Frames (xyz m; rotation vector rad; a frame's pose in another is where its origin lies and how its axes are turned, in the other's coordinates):
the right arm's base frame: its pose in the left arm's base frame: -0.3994 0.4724 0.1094 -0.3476 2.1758 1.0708
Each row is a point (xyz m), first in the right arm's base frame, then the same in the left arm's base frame.
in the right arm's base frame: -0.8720 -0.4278 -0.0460
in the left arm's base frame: 0.4348 0.1201 0.4638
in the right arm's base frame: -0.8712 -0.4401 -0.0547
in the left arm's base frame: 0.4364 0.1057 0.4597
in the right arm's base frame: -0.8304 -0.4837 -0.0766
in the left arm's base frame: 0.4183 0.0636 0.4155
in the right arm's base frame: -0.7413 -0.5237 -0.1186
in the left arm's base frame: 0.3537 0.0109 0.3495
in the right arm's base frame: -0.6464 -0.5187 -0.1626
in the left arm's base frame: 0.2614 -0.0149 0.3073
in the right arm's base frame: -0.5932 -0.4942 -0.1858
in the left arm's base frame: 0.1995 -0.0146 0.2960
